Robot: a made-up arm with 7 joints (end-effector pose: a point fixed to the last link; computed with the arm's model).
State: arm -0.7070 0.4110 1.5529 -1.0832 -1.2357 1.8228 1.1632
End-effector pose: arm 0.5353 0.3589 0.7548 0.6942 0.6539 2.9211
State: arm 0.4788 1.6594 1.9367 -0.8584 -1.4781 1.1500 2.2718
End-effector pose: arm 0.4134 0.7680 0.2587 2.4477 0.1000 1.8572
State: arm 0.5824 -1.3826 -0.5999 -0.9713 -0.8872 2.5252 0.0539
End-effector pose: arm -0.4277 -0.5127 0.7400 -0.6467 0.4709 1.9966
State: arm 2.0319 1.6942 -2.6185 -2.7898 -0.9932 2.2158 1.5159
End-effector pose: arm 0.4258 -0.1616 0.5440 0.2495 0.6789 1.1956
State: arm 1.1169 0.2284 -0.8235 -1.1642 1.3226 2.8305 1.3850
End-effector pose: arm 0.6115 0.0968 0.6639 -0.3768 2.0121 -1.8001
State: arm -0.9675 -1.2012 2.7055 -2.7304 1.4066 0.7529 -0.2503
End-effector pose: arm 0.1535 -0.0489 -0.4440 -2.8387 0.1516 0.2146
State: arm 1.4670 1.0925 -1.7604 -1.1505 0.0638 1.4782 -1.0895
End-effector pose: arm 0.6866 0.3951 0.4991 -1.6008 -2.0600 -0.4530
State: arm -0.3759 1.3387 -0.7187 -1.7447 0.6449 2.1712 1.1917
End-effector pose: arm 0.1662 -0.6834 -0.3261 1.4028 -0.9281 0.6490
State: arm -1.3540 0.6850 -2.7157 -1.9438 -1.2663 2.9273 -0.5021
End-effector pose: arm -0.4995 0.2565 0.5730 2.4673 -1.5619 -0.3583
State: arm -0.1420 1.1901 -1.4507 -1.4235 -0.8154 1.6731 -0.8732
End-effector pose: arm 0.3061 -0.8062 0.1656 -2.8894 -0.1169 0.4181
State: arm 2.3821 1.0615 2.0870 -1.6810 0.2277 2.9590 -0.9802
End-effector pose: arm -0.5201 -0.3301 0.6530 0.3030 0.8384 1.2393
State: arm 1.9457 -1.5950 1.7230 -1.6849 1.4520 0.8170 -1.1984
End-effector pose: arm -0.5814 -0.5656 -0.0675 0.9112 -1.5284 2.4236
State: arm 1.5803 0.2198 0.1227 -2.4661 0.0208 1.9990 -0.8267
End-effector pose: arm -0.1416 0.5294 -0.1793 -0.4240 -1.3216 0.6844
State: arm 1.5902 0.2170 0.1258 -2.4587 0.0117 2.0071 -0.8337
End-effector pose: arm -0.1501 0.5322 -0.1734 -0.3912 -1.3316 0.6937
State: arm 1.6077 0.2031 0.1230 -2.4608 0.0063 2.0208 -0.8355
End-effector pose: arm -0.1585 0.5338 -0.1651 -0.3572 -1.3448 0.6930
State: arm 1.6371 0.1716 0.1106 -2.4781 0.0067 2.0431 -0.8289
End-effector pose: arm -0.1663 0.5336 -0.1533 -0.3215 -1.3623 0.6764
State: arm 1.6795 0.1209 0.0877 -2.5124 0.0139 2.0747 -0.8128
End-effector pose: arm -0.1739 0.5309 -0.1376 -0.2845 -1.3814 0.6416
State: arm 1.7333 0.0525 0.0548 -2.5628 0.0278 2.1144 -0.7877
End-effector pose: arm -0.1808 0.5254 -0.1188 -0.2476 -1.3970 0.5893
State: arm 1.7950 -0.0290 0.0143 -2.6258 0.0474 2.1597 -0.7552
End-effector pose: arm -0.1872 0.5171 -0.0984 -0.2130 -1.4033 0.5236
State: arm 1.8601 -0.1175 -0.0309 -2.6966 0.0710 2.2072 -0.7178
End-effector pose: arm -0.1930 0.5063 -0.0785 -0.1841 -1.3965 0.4510
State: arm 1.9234 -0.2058 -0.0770 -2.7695 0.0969 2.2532 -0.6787
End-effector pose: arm -0.1980 0.4936 -0.0613 -0.1645 -1.3763 0.3795
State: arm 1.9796 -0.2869 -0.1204 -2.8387 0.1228 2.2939 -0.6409
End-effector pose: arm -0.2019 0.4804 -0.0484 -0.1567 -1.3467 0.3158
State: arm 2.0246 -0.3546 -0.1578 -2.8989 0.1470 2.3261 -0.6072
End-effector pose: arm -0.2042 0.4682 -0.0406 -0.1612 -1.3141 0.2642
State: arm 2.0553 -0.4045 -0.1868 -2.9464 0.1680 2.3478 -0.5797
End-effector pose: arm -0.2043 0.4582 -0.0376 -0.1767 -1.2850 0.2260
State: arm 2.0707 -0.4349 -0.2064 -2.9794 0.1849 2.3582 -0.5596
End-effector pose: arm -0.2017 0.4515 -0.0388 -0.2010 -1.2639 0.2003
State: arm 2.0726 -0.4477 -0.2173 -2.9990 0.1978 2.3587 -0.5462
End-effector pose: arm -0.1967 0.4479 -0.0431 -0.2310 -1.2514 0.1843
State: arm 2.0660 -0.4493 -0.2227 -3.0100 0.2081 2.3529 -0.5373
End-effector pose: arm -0.1900 0.4463 -0.0491 -0.2642 -1.2447 0.1742
